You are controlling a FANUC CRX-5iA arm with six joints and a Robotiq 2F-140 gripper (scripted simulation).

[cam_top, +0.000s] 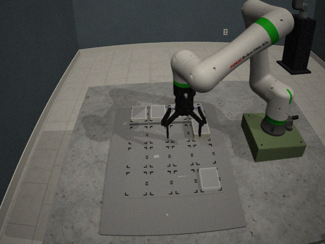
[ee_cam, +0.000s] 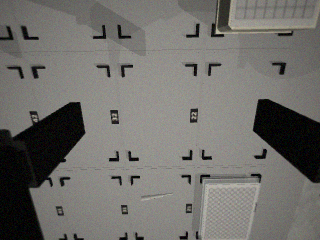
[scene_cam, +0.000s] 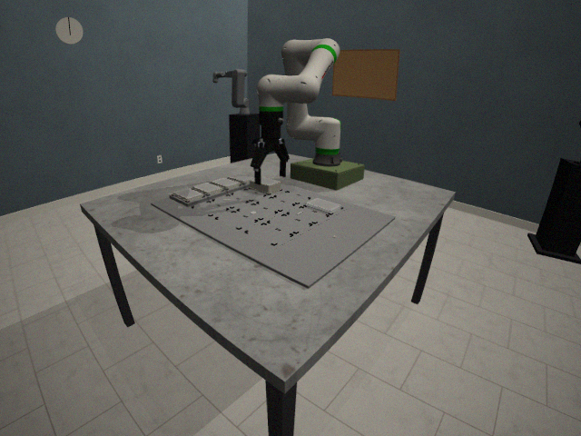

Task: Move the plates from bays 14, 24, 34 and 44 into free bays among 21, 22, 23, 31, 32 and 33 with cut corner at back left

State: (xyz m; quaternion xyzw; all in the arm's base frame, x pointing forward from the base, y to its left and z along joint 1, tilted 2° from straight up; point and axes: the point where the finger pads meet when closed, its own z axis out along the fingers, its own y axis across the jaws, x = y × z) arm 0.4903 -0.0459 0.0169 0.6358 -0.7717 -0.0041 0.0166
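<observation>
Now: the white pointed piece 5 cm ahead of my hand, 16 cm to the left of it and 10 cm below it. Round my hand: sealed deep-well block 12 cm behind, 11 cm to the right, 8 cm below.
</observation>
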